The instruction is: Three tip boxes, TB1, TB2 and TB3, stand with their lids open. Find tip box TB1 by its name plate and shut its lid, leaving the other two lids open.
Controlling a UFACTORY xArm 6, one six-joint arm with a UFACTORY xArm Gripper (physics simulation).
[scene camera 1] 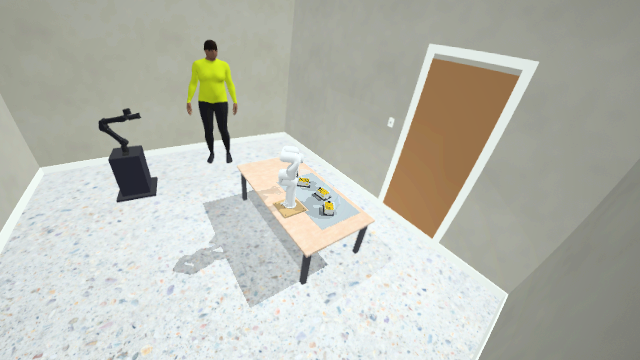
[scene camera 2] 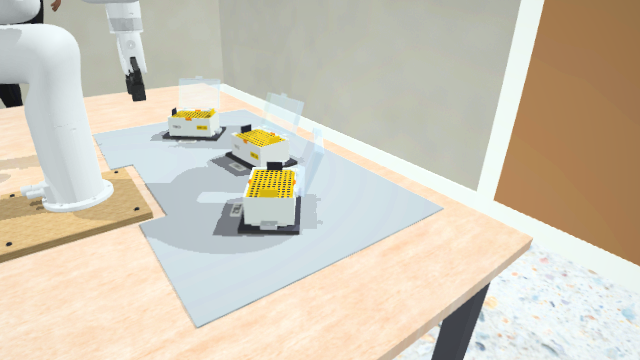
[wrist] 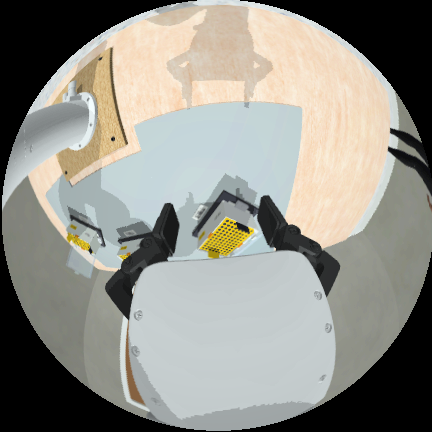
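Where they show: gripper, fingertip midpoint: (scene camera 2: 137, 97) (wrist: 217, 209); arm's base, link origin: (scene camera 1: 289, 204) (scene camera 2: 79, 196) (wrist: 78, 120).
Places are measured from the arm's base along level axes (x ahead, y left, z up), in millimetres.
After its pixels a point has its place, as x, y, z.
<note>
The middle tip box, TB1 (scene camera 1: 323, 193) (scene camera 2: 260, 147) {368, -43, 51} (wrist: 134, 245) {350, 30, 23}, has a yellow tip rack; its clear lid (scene camera 2: 283, 111) {467, 43, 99} stands open. Its name plate is too small to read. The far box, TB3 (scene camera 1: 303, 182) {278, 257, 39} (scene camera 2: 193, 126) {288, 247, 27} (wrist: 225, 237), has its lid (scene camera 2: 200, 94) {341, 349, 90} upright. The near box, TB2 (scene camera 1: 328, 208) {283, -250, 61} (scene camera 2: 270, 200) (wrist: 82, 240) {309, -174, 47}, has its lid (scene camera 2: 313, 160) {353, -296, 120} (wrist: 80, 262) {385, -244, 96} open. My gripper (scene camera 2: 137, 94) {157, 268, 119} (wrist: 217, 209) {157, 268, 119} is open and empty, above the table, left of TB3 in scene camera 2. In the wrist view a finger and the gripper body hide part of TB1.
The boxes stand on a grey-blue mat (scene camera 2: 350, 220) {429, -306, -9} (wrist: 215, 145) {119, 274, -9} on the wooden table (scene camera 1: 320, 240) {48, -512, -12} (scene camera 2: 100, 295) {22, -298, -12}. The arm's base is on a wooden plate (scene camera 2: 120, 200) {72, -57, 1} (wrist: 112, 110) {22, 99, -2}. TB1 stands between the other two boxes, close to TB2. A person (scene camera 1: 212, 82) stands beyond the table.
</note>
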